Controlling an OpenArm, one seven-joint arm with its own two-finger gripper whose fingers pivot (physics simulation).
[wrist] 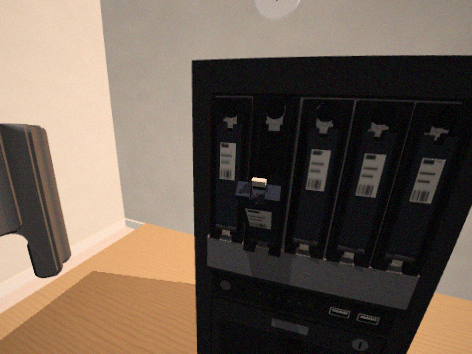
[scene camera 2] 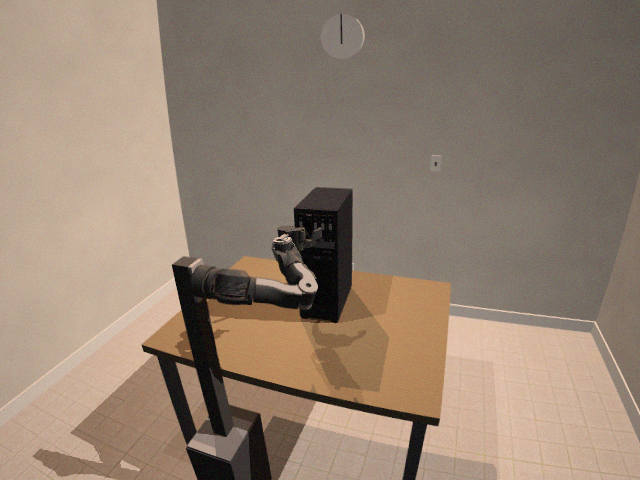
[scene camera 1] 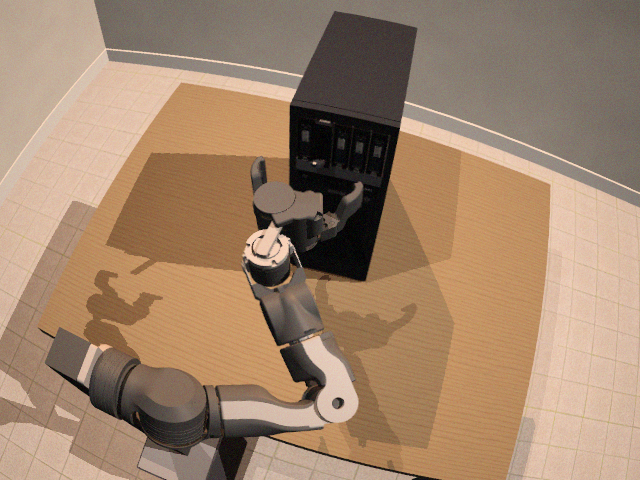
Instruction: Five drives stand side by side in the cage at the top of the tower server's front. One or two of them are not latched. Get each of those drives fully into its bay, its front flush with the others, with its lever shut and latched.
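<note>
The black tower server stands upright on the table. In the wrist view, the second drive from the left has its lever swung down and out from a low hinge, its pale tip facing up. Its bay is dark above the lever; how far in this drive sits is hard to tell. The first, third, fourth and fifth drives have levers upright against their fronts and look shut. My gripper is open and empty, in front of the tower, apart from the drives.
A grey ledge runs under the drives, with USB ports and a lock below. The wooden table carries the tower. One open finger shows at the left of the wrist view. A wall stands behind the table.
</note>
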